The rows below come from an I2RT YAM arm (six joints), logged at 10 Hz.
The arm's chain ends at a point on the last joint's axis. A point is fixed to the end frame.
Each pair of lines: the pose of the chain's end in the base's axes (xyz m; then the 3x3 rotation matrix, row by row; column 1 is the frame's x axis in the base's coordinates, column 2 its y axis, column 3 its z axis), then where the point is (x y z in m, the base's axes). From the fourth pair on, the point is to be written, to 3 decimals.
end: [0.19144 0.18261 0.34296], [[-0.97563 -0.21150 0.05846], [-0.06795 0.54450 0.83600], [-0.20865 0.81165 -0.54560]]
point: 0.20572 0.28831 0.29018
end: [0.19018 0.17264 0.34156], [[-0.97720 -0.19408 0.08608], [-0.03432 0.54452 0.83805], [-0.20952 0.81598 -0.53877]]
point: 0.20794 0.27825 0.28965
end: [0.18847 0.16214 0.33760], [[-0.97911 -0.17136 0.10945], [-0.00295 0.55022 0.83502], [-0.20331 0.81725 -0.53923]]
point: 0.20927 0.26714 0.28559
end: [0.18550 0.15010 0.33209], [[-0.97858 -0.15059 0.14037], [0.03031 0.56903 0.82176], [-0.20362 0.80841 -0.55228]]
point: 0.210 0.253 0.278
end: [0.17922 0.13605 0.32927], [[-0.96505 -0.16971 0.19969], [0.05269 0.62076 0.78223], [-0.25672 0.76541 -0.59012]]
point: 0.211 0.235 0.271
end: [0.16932 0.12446 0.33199], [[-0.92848 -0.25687 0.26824], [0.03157 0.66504 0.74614], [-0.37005 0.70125 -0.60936]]
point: 0.207 0.220 0.272
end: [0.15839 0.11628 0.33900], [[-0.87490 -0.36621 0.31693], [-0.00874 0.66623 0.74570], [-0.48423 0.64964 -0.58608]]
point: 0.200 0.212 0.282
